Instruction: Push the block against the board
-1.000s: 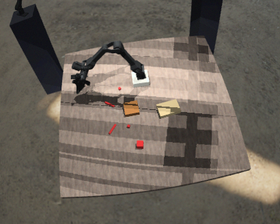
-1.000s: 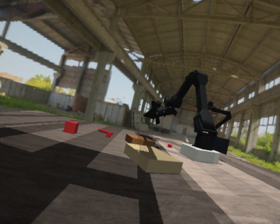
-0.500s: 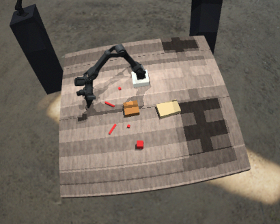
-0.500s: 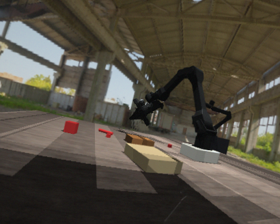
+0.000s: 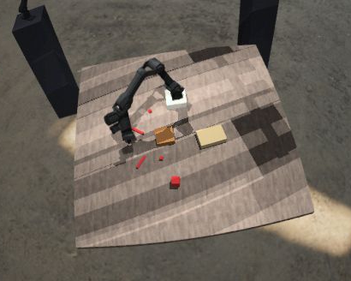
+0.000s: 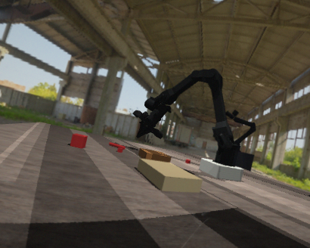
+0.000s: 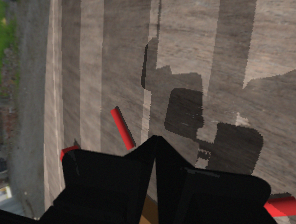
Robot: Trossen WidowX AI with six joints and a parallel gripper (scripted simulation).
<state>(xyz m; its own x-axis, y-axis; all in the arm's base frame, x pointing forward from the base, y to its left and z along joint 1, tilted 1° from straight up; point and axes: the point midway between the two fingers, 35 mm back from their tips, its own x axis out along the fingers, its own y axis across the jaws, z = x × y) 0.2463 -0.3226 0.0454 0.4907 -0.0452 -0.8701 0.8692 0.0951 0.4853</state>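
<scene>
My gripper tip is 20 cm to the right of the orange square block, 5 cm above it and 2 cm past it. From my gripper tip the other things lie so: tan board 45 cm to the left, 5 cm below, 5 cm ahead.
</scene>
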